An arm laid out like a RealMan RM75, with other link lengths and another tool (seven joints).
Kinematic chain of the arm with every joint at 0, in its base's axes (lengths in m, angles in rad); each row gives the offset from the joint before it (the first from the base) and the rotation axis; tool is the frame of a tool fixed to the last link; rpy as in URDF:
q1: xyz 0 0 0.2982 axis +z
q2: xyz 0 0 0 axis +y
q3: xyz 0 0 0.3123 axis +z
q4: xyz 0 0 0 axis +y
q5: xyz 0 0 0.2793 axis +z
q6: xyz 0 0 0 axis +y
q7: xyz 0 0 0.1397 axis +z
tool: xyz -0.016 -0.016 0.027 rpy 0.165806 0 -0.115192
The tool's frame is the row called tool.
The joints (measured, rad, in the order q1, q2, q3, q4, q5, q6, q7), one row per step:
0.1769 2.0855 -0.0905 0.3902 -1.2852 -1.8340 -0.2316
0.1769 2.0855 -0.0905 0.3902 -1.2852 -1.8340 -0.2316
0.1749 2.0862 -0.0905 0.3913 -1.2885 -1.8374 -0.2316
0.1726 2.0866 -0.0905 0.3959 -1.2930 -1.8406 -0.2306
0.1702 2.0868 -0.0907 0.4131 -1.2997 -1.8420 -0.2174
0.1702 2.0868 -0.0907 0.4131 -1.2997 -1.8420 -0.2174
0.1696 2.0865 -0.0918 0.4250 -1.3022 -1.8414 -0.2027
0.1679 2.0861 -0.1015 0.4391 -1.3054 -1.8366 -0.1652
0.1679 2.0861 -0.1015 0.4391 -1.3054 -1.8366 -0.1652
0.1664 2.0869 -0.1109 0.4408 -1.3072 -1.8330 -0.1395
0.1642 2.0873 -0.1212 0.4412 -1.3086 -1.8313 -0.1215
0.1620 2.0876 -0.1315 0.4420 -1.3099 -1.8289 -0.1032
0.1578 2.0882 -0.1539 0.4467 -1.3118 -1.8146 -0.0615
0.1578 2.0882 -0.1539 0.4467 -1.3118 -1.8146 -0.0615
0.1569 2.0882 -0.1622 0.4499 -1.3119 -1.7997 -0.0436
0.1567 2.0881 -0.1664 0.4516 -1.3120 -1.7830 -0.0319
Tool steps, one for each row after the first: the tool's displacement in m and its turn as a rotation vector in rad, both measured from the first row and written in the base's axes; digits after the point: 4 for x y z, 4 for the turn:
0.0000 0.0000 0.0000 0.0000 0.0000 0.0000
-0.0006 -0.0011 -0.0004 0.0003 0.0013 0.0026
-0.0017 -0.0024 -0.0014 -0.0011 0.0066 0.0057
-0.0042 -0.0041 -0.0050 -0.0100 0.0354 0.0121
-0.0042 -0.0041 -0.0050 -0.0100 0.0354 0.0121
-0.0056 -0.0047 -0.0073 -0.0176 0.0603 0.0171
-0.0068 -0.0062 -0.0115 -0.0404 0.1078 0.0292
-0.0068 -0.0062 -0.0115 -0.0404 0.1078 0.0292
-0.0069 -0.0072 -0.0139 -0.0570 0.1334 0.0381
-0.0068 -0.0087 -0.0157 -0.0712 0.1499 0.0453
-0.0067 -0.0101 -0.0177 -0.0861 0.1671 0.0519
-0.0060 -0.0127 -0.0235 -0.1255 0.2097 0.0594
-0.0060 -0.0127 -0.0235 -0.1255 0.2097 0.0594
-0.0051 -0.0130 -0.0271 -0.1476 0.2296 0.0562
-0.0037 -0.0125 -0.0300 -0.1660 0.2427 0.0491

